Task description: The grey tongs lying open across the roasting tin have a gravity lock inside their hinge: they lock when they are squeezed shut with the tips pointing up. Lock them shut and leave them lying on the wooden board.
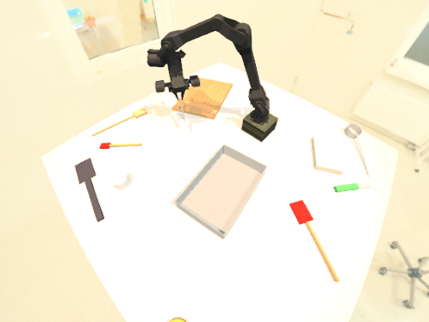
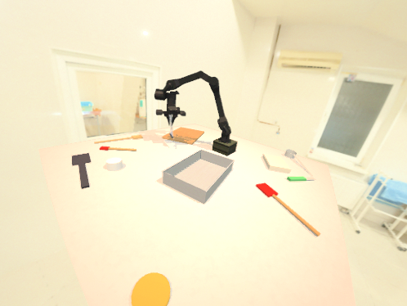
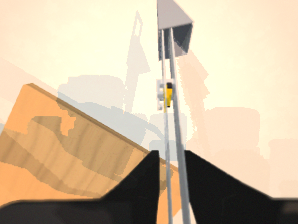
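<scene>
My gripper tip is now 24 cm past the wooden board, 4 cm to the left of it and 12 cm above it. From my gripper tip the other things lie so: yellow piece (2 cm ahead, 3 cm to the left); dark spatula (51 cm ahead, 8 cm to the right, 12 cm below); roasting tin (21 cm ahead, 38 cm to the left, 10 cm below).
</scene>
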